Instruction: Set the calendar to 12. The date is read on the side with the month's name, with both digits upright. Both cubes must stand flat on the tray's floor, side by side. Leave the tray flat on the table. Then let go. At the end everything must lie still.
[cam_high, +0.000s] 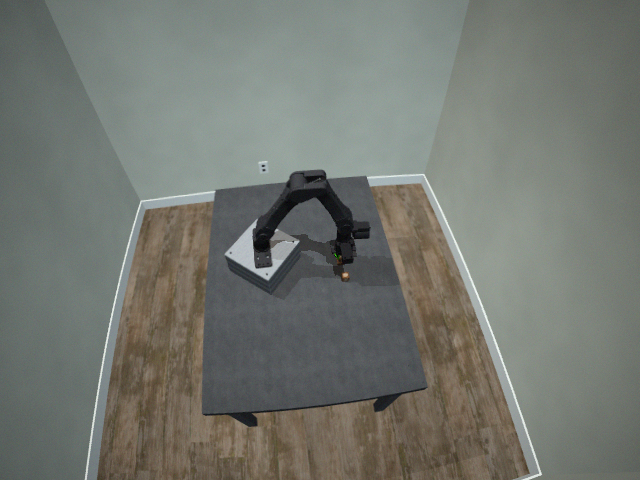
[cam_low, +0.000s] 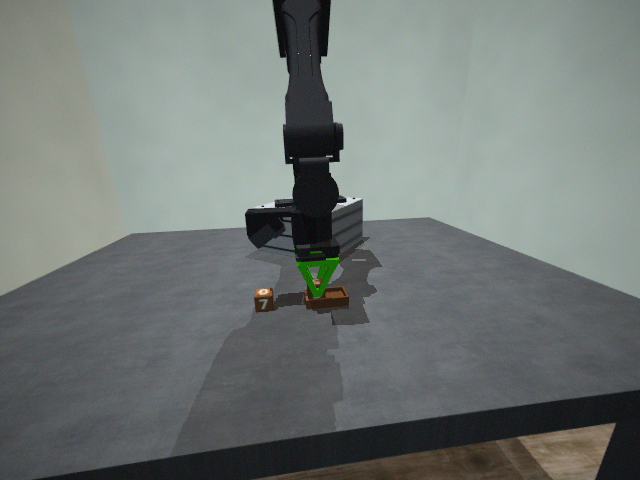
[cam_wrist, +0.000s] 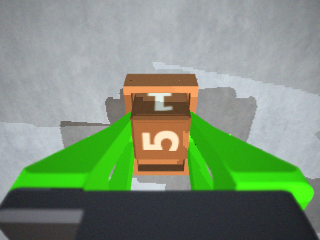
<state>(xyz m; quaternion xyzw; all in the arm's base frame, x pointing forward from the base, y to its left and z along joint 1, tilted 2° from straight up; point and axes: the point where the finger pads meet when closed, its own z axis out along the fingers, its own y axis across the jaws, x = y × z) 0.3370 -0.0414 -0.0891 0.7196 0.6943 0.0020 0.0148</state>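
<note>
The brown tray is 20 mm to the left of my hand and 20 mm below it.
</note>
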